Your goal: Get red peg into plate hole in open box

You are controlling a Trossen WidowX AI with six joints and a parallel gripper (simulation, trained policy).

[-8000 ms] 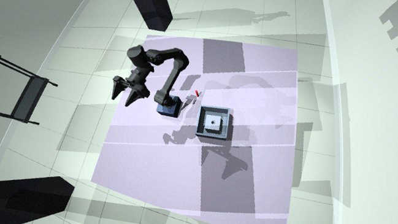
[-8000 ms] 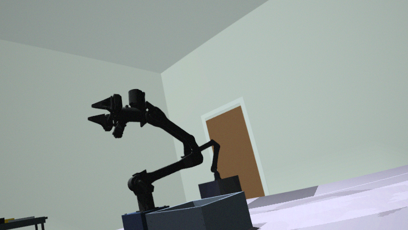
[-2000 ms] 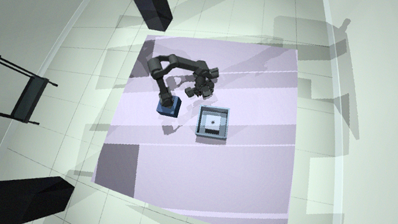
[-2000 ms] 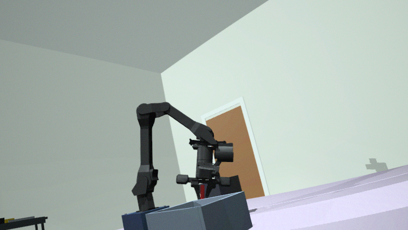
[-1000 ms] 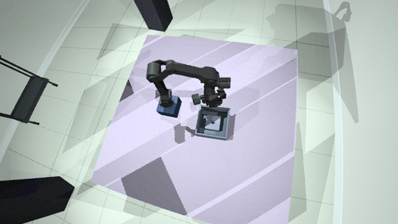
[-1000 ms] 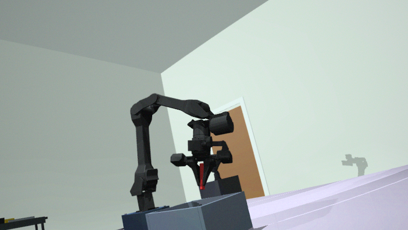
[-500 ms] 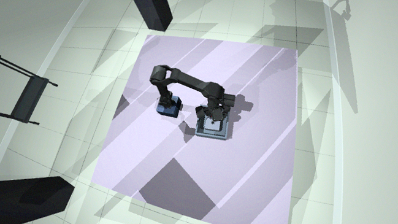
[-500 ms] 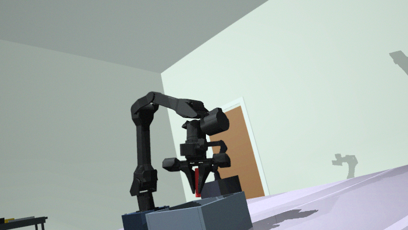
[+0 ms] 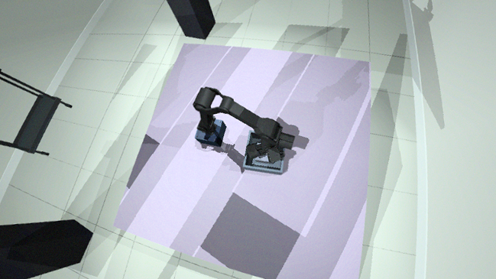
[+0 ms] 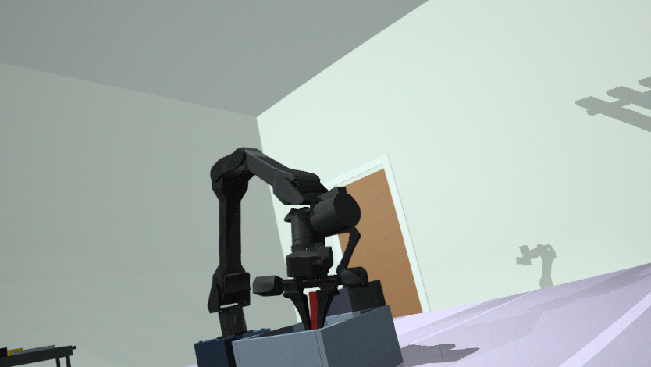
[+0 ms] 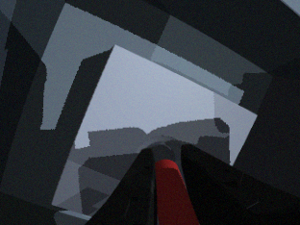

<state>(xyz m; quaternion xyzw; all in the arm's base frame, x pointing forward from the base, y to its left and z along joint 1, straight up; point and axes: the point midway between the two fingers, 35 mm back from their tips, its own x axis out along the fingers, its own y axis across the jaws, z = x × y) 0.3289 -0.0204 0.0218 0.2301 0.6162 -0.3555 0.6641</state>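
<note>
Right now my gripper tip is 1 cm past the red peg, 2 cm to the right of it and 2 cm below it. Also, from my gripper tip: grey box (1 cm behind, 1 cm to the left, 5 cm below); grey plate (1 cm behind, 1 cm to the left, 3 cm below).
</note>
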